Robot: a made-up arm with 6 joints.
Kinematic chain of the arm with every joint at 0, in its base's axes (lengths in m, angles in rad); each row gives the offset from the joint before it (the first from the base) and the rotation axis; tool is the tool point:
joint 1: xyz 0 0 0.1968 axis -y
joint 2: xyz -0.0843 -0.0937 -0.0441 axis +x
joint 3: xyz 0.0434 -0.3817 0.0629 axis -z
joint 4: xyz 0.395 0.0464 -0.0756 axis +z
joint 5: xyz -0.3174 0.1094 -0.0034 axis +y
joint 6: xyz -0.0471 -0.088 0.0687 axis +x
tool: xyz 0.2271 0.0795 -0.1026
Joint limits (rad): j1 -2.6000..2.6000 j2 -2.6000..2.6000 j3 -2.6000..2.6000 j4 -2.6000..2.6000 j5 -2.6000..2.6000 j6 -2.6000..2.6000
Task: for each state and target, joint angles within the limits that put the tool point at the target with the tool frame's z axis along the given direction. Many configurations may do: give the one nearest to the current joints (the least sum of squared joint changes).
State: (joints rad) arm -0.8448 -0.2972 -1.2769 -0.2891 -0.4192 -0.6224
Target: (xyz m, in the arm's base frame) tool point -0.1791 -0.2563 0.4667 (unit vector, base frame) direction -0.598 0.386 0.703
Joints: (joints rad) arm -0.6922 -0.3804 -2.0451 -1.0555 -0.7072 -1.1776
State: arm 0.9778 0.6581 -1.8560 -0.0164 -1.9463 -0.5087
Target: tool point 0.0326 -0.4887 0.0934 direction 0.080 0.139 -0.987
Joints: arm 1.2369 0.4537 -1.1390 -0.0333 -2.3200 -0.9069
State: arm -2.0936 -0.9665 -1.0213 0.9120 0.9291 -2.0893
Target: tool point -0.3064 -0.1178 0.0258 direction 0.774 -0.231 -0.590
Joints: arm -2.6000 -1.7441 -0.8574 1.7684 0.2730 -1.9803
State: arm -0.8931 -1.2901 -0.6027 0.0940 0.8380 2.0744
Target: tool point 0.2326 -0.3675 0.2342 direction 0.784 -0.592 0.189
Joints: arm -0.2636 -0.7380 -0.1148 0.8597 1.0140 1.7846
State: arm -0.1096 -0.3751 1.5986 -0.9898 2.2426 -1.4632
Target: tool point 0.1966 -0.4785 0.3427 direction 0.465 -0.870 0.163
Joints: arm 0.4136 -0.4208 1.7746 -0.5467 2.6000 -1.0986
